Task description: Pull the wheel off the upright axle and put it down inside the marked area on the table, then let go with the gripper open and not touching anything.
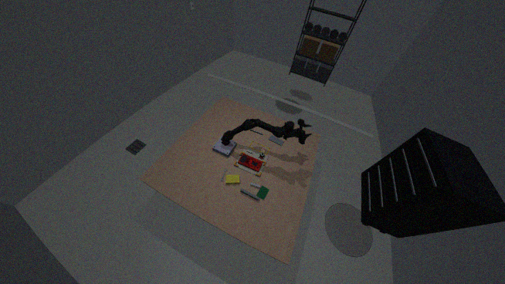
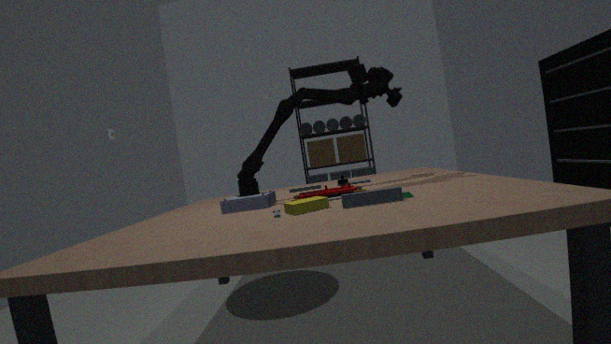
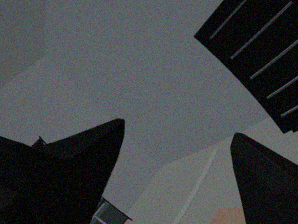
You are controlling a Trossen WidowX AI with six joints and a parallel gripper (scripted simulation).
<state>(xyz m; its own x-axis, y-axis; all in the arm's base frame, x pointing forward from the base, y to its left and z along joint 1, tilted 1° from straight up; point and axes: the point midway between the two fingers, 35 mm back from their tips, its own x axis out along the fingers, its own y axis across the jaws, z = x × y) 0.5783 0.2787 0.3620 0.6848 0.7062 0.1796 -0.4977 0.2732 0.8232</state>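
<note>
Right now the wheel is 36 cm below my gripper tip, 26 cm behind it and 20 cm to the right of it. The rest, counted from my gripper tip: yellow block (55 cm to the right, 39 cm below, 32 cm behind).
</note>
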